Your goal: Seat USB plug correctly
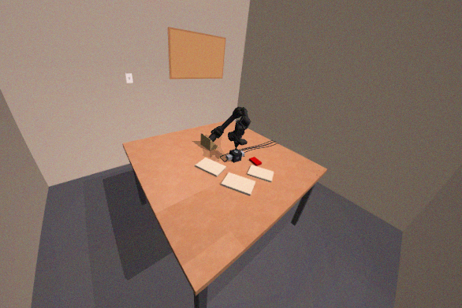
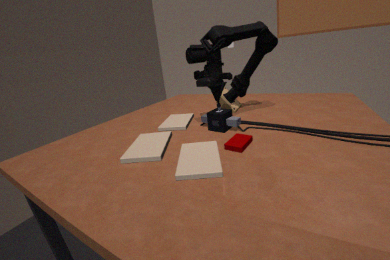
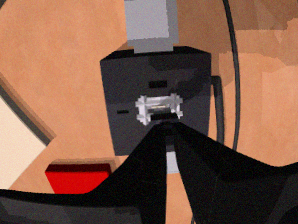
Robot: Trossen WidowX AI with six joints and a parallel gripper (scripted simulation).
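Right now my gripper tip is 1 cm to the right of the USB socket and 5 cm above it. The rest, counted from my gripper tip: red block (12 cm ahead, 13 cm to the left, 11 cm below).
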